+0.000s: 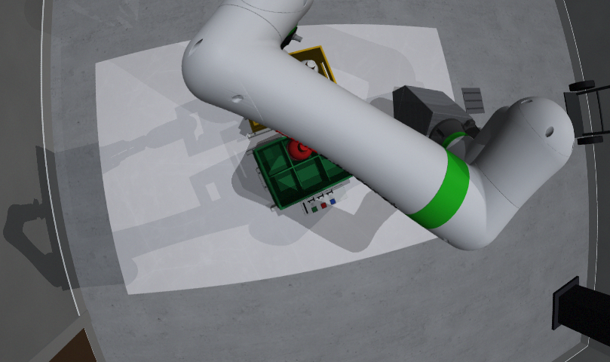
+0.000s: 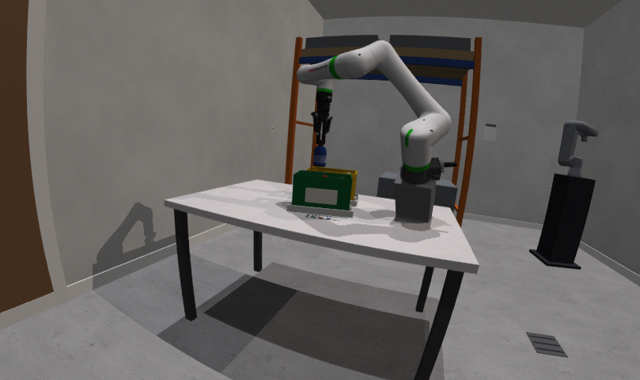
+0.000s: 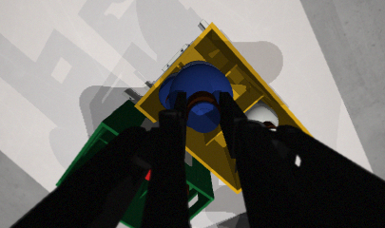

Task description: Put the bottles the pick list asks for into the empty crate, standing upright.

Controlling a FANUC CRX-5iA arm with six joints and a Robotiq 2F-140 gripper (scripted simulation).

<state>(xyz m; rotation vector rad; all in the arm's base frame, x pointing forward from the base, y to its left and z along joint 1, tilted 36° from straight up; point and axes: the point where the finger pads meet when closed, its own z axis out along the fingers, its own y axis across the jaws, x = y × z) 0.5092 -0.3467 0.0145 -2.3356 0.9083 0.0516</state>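
Now: the blue-label bottle 80 mm below my hand. Round my hand: yellow crate (270 mm below, 90 mm behind, 10 mm to the left); red bottle (260 mm below, 200 mm to the left, 90 mm behind); white bottle (260 mm below, 170 mm behind, 40 mm to the right).
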